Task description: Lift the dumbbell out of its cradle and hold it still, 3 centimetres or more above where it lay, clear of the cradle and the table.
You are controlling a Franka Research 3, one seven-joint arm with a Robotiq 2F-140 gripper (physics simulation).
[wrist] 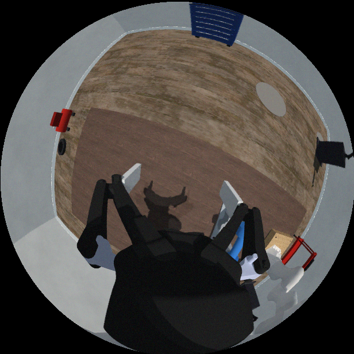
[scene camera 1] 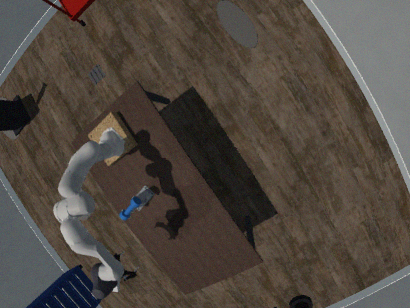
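The blue dumbbell (scene camera 1: pixel 131 207) (wrist: pixel 239 242) lies near the table's long edge, one end at the grey cradle (scene camera 1: pixel 145 194) (wrist: pixel 218 225). In the wrist view it is partly hidden behind the right-hand finger linkage. How it rests in the cradle is too small to tell. My gripper (scene camera 1: pixel 126 265) (wrist: pixel 181 179) is wide open and empty. It is well apart from the dumbbell, toward the lower left in the scene view. In the wrist view its fingers point over the brown table (scene camera 1: pixel 200 250) (wrist: pixel 150 145), with the dumbbell off to the lower right.
The arm stands on a tan board (scene camera 1: pixel 112 122) (wrist: pixel 281 240) at one end of the table. A blue slatted object (scene camera 1: pixel 65 290) (wrist: pixel 215 21) is beyond the gripper in the scene view. The gripper's shadow (scene camera 1: pixel 173 225) (wrist: pixel 164 205) falls on the table.
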